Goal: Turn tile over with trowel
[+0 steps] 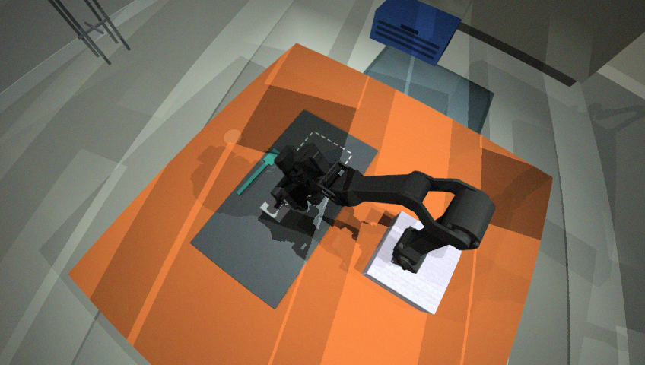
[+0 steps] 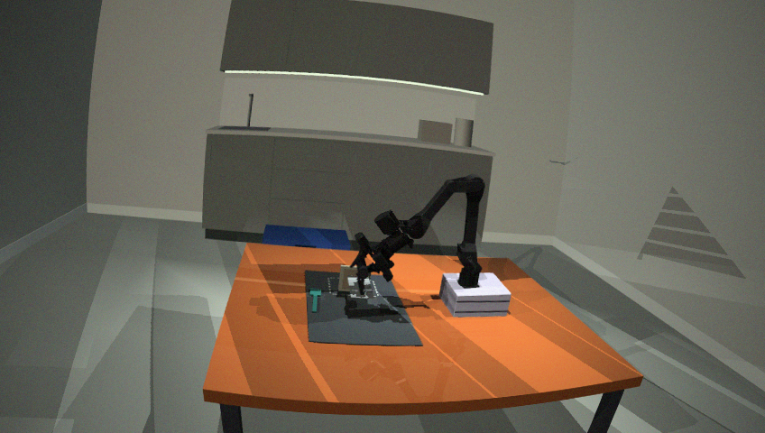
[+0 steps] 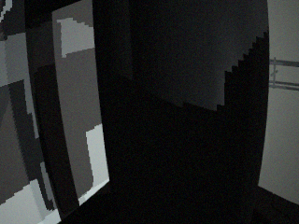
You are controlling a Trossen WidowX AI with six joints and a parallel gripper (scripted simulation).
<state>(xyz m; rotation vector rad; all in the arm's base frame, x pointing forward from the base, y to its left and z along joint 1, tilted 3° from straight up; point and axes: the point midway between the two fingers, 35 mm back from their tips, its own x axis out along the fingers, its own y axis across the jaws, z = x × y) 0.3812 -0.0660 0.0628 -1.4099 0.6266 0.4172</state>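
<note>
Right now the trowel is 30 mm behind my gripper tip and 10 mm below it. Also, from my gripper tip: tile 90 mm to the right, 60 mm below, 30 mm behind; grey mat 140 mm below, 10 mm to the left, 10 mm behind; teal spatula-like tool 120 mm ahead, 110 mm below, 30 mm to the right.
</note>
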